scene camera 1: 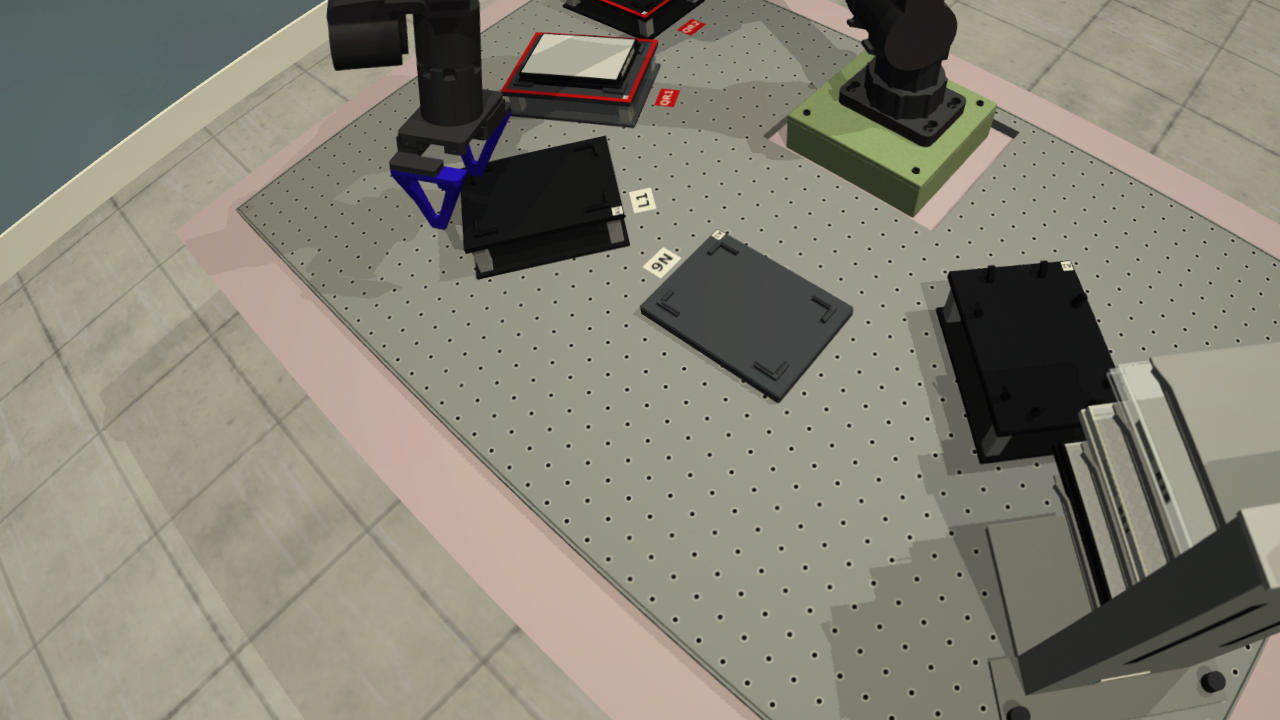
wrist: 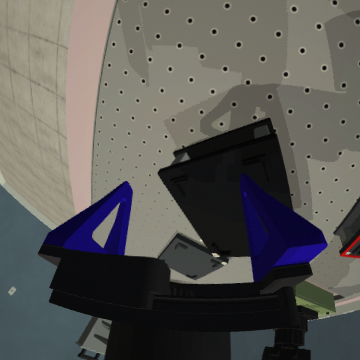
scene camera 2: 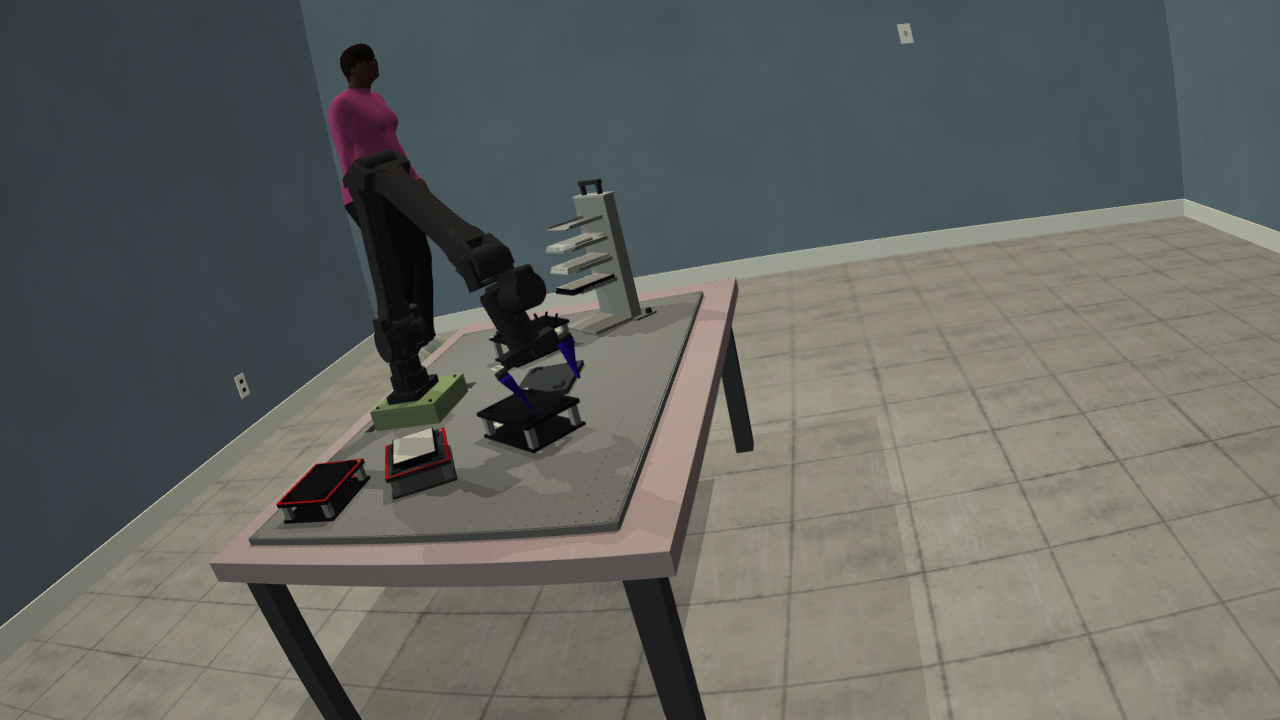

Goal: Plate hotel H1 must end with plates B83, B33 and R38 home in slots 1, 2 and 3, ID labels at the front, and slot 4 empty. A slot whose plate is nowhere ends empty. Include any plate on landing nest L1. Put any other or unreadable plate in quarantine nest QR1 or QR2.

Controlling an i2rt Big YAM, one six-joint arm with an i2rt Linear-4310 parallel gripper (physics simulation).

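Seen in the pictures: gripper, fingertip midpoint: (scene camera 1: 458, 200) (wrist: 182, 182) (scene camera 2: 555, 393); arm's base, origin of the base link: (scene camera 1: 901, 105) (scene camera 2: 413, 392).
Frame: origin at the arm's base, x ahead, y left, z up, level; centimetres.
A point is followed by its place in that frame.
My gripper (scene camera 1: 456, 198) {x 42.7, y -23.9, z 4.0 cm} (scene camera 2: 553, 391) {x 42.7, y -23.9, z 4.0 cm} (wrist: 182, 182) {x 42.7, y -23.9, z 4.0 cm} is open and empty, its blue fingers above the edge of landing nest L1 (scene camera 1: 546, 192) {x 35.1, y -19.8, z 1.3 cm} (wrist: 220, 200) {x 38.2, y -22.0, z 1.3 cm}. No plate shows on L1. Hotel H1 (scene camera 1: 1154, 595) {x 42.7, y 40.9, z 18.8 cm} (scene camera 2: 619, 255) {x 42.4, y 40.6, z 12.8 cm} stands at the far end in scene camera 2. Its lowest visible shelf holds a black plate (scene camera 2: 585, 284) {x 33.5, y 36.8, z 8.0 cm}; two pale plates (scene camera 2: 580, 264) {x 33.8, y 35.7, z 13.3 cm} (scene camera 2: 575, 242) {x 33.5, y 37.0, z 18.7 cm} are above it. The top shelf (scene camera 2: 572, 223) {x 32.2, y 42.3, z 22.7 cm} looks bare. ID labels are unreadable. A white-topped plate (scene camera 1: 577, 58) {x 18.0, y -33.4, z 1.8 cm} (scene camera 2: 414, 446) {x 18.2, y -34.4, z 1.8 cm} sits in QR1 (scene camera 1: 617, 111) {x 18.4, y -27.1, z -3.2 cm} (scene camera 2: 420, 483) {x 19.8, y -39.2, z -3.2 cm}. QR2 (scene camera 2: 322, 483) {x 1.3, y -43.5, z 0.3 cm} shows no plate.
A low grey nest (scene camera 1: 747, 313) {x 31.6, y 3.8, z -2.5 cm} (wrist: 192, 256) {x 31.7, y -0.8, z -2.5 cm}, labelled N6, lies between L1 and the hotel. A raised black nest with pegs (scene camera 1: 1029, 344) {x 21.0, y 26.4, z 2.3 cm} stands near the hotel. The arm's green base (scene camera 1: 850, 156) {x 9.4, y -0.3, z -1.2 cm} (scene camera 2: 420, 407) {x 6.0, y -8.8, z -0.5 cm} is at one side. A person (scene camera 2: 362, 125) stands behind the table.
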